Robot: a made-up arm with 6 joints.
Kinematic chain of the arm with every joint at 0, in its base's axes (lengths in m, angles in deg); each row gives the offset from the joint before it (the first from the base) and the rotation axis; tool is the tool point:
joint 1: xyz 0 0 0.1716 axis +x
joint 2: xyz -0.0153 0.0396 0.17 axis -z
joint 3: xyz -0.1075 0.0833 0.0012 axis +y
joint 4: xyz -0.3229 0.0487 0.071 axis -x
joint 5: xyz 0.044 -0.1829 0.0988 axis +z
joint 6: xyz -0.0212 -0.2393 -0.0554 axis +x
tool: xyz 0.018 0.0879 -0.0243
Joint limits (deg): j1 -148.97..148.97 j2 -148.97..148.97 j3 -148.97..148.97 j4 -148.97..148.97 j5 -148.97..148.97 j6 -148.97..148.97
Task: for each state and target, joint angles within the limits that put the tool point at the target. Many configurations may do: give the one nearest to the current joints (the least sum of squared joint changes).
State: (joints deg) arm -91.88 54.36 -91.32 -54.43 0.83 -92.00
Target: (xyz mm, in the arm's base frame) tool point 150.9 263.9 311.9
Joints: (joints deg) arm -108.75 53.19 -126.13 -64.94 13.87 -96.66
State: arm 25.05 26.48 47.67 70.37 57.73 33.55
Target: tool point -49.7 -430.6 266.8
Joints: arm 73.61 28.86 55.01 28.41 56.64 21.71
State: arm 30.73 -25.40 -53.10 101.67 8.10 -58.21
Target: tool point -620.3 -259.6 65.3
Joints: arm 42.89 -38.76 -65.89 98.06 -2.63 -62.08
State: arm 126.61 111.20 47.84 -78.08 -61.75 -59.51
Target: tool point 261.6 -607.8 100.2
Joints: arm 148.97 120.48 53.18 -62.23 -46.46 -34.48
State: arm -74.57 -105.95 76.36 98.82 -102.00 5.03
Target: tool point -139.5 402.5 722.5
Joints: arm -52.76 -111.33 53.72 103.93 -92.44 5.82
